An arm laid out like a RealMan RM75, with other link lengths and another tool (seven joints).
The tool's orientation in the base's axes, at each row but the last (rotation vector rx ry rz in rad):
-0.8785, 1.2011, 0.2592
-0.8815, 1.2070, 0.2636
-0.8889, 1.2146, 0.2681
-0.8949, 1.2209, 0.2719
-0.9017, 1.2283, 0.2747
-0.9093, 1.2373, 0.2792
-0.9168, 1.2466, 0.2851
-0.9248, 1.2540, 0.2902
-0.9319, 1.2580, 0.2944
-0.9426, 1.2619, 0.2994
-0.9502, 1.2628, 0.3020
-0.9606, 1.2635, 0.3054
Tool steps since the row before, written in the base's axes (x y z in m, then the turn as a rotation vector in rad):
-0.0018, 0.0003, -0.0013, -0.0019, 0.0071, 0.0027
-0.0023, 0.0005, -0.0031, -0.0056, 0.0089, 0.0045
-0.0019, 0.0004, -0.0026, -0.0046, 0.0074, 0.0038
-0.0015, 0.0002, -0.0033, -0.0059, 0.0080, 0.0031
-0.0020, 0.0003, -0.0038, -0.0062, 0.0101, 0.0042
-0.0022, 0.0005, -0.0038, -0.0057, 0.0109, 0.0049
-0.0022, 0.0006, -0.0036, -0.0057, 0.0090, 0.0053
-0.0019, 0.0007, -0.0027, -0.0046, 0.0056, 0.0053
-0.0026, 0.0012, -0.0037, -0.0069, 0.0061, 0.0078
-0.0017, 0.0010, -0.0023, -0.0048, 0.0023, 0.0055
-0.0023, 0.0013, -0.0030, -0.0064, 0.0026, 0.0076
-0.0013, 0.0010, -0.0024, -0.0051, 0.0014, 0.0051
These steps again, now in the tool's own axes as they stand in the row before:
0.0004, 0.0019, -0.0012, -0.0050, 0.0046, 0.0039
0.0018, 0.0031, -0.0015, -0.0084, 0.0072, 0.0028
0.0015, 0.0026, -0.0012, -0.0070, 0.0059, 0.0024
0.0024, 0.0025, -0.0011, -0.0071, 0.0074, 0.0018
0.0026, 0.0031, -0.0014, -0.0087, 0.0085, 0.0032
0.0025, 0.0034, -0.0013, -0.0094, 0.0084, 0.0042
0.0023, 0.0034, -0.0012, -0.0092, 0.0070, 0.0028
0.0016, 0.0029, -0.0008, -0.0079, 0.0042, 0.0011
0.0021, 0.0041, -0.0009, -0.0110, 0.0049, -0.0001
0.0012, 0.0027, -0.0004, -0.0072, 0.0022, -0.0015
0.0016, 0.0036, -0.0006, -0.0097, 0.0025, -0.0024
0.0014, 0.0025, -0.0001, -0.0066, 0.0020, -0.0024

